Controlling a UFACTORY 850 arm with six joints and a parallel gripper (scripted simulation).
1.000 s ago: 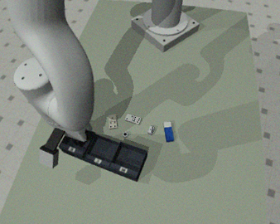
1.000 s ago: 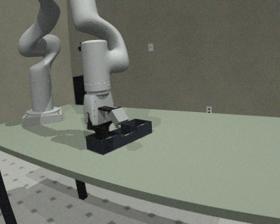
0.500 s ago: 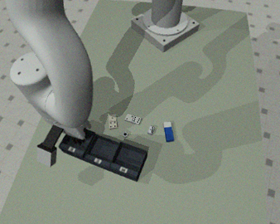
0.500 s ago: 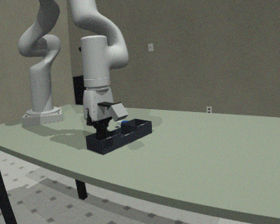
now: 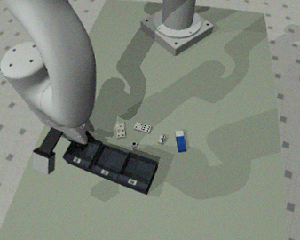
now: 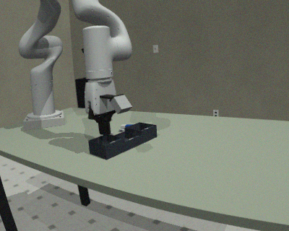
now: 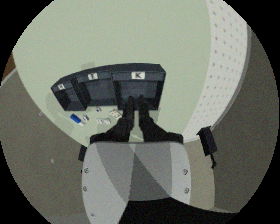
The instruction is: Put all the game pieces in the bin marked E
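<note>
Right now the dark three-part bin is 80 mm to the left of my hand, 60 mm below it and 20 mm ahead of it. From my hand the other things lie so: cream domino 90 mm behind, 80 mm to the left, 80 mm below; white domino 140 mm to the left, 120 mm behind, 80 mm below; dark ring 130 mm to the left, 80 mm below, 60 mm behind.
</note>
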